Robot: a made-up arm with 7 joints.
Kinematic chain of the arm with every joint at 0, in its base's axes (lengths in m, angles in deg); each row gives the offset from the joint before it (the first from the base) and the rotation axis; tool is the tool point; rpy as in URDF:
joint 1: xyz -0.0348 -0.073 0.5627 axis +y
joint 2: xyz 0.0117 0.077 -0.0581 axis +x
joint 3: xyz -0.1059 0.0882 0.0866 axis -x
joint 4: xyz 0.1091 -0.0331 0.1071 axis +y
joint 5: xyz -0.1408 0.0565 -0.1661 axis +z
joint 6: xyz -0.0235 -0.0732 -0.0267 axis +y
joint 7: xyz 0 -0.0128 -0.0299 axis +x
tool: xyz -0.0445 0.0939 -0.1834 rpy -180 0 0
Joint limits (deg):
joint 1: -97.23..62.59
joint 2: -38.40..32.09
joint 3: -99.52..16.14
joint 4: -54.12..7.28
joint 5: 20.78..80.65
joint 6: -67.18..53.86
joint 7: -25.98..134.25
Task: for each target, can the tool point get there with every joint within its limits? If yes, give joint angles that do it. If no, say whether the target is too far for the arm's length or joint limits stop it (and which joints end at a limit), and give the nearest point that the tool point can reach.
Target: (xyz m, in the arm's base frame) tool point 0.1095 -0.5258 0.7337
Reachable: no: joint limits stop it (at a limit: joint 1, joint 2, joint 3, joint 7) | nearest point 0.0969 -0.2293 0.6830 | short by 0.301 m
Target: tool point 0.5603 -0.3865 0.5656
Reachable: no: joint limits stop it (at a limit: joint 2, joint 4, joint 5, joint 7) | nearest point 0.2958 -0.1353 0.5643 | short by 0.365 m
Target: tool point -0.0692 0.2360 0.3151
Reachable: yes | joints 3.80 5.77 -15.04 -14.14 59.39 -22.51 -0.75
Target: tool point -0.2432 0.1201 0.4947
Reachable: yes | joints 41.26 -16.67 -21.99 -33.86 75.68 13.04 73.66
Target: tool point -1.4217 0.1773 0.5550
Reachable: no: too far | nearest point -0.4694 0.1409 0.5603 | short by 0.953 m
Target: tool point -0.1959 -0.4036 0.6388
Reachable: no: joint limits stop it (at a limit: joint 1, joint 2, joint 3, joint 7) | nearest point -0.1847 -0.2240 0.6011 | short by 0.184 m
